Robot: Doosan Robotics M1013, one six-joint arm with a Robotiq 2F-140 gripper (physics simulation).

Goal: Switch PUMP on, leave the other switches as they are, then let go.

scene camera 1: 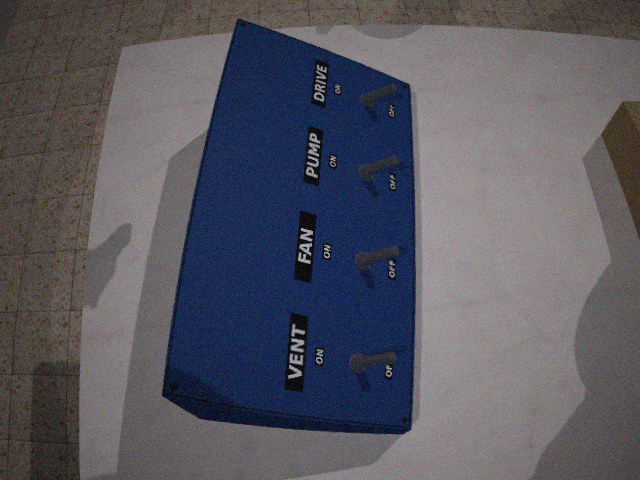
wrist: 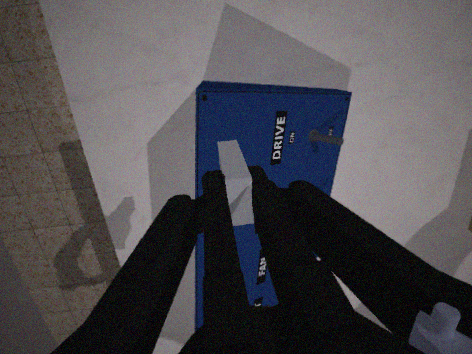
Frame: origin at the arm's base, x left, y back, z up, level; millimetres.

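Where they show: gripper, between the fingertips: (wrist: 228, 158).
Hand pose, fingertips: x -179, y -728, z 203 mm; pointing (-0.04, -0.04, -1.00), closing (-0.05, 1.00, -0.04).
Observation:
Each offset is from my fingertips to the top centre of the thing. Level surfaces: height alone.
The blue switch panel {dz -157 mm} (scene camera 1: 248, 206) (wrist: 240, 110) lies on the white table. In the scene view the PUMP lever {dx +162, dy +154, dz -181 mm} (scene camera 1: 379, 167) leans to its OFF side. The DRIVE lever {dx +42, dy +164, dz -181 mm} (scene camera 1: 379, 95) (wrist: 327, 138), the FAN lever {dx +281, dy +143, dz -181 mm} (scene camera 1: 378, 257) and the VENT lever {dx +401, dy +132, dz -181 mm} (scene camera 1: 373, 360) also lean to OFF. In the wrist view my gripper (wrist: 228, 158) is shut, with its pale fingertips together and nothing between them. It is seen over the panel's left part, near the DRIVE label, apart from the DRIVE lever. The PUMP lever is hidden behind the gripper in the wrist view. The gripper does not show in the scene view.
The white table {dz -312 mm} (scene camera 1: 496, 206) (wrist: 130, 45) surrounds the panel, with tiled floor (scene camera 1: 41, 206) (wrist: 30, 150) beyond its left edge. A brown box (scene camera 1: 628, 149) stands at the right edge of the scene view. Shadows fall across the table.

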